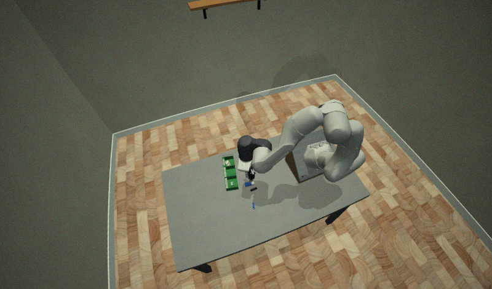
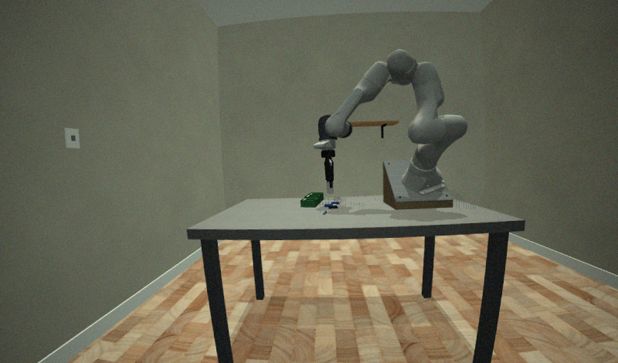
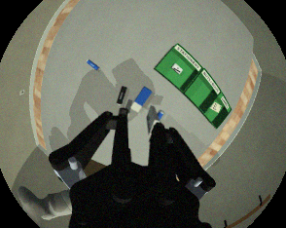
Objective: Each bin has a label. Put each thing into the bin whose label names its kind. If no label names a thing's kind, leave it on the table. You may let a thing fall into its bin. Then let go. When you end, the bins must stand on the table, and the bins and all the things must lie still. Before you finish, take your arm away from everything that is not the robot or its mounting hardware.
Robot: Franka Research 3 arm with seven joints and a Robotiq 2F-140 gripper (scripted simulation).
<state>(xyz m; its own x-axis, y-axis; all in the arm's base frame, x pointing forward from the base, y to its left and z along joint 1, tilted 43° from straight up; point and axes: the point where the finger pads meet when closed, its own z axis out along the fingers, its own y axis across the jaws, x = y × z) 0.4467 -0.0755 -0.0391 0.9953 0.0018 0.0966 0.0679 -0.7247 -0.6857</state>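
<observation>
Right now the blue-and-white piece is 100 mm below my hand and 10 mm behind it. The rest, counted from my hand: green bin 140 mm to the right, 90 mm ahead, 80 mm below; black piece 100 mm below, 50 mm to the left, 10 mm behind; pale grey piece 110 mm ahead, 90 mm below, 60 mm to the right.
</observation>
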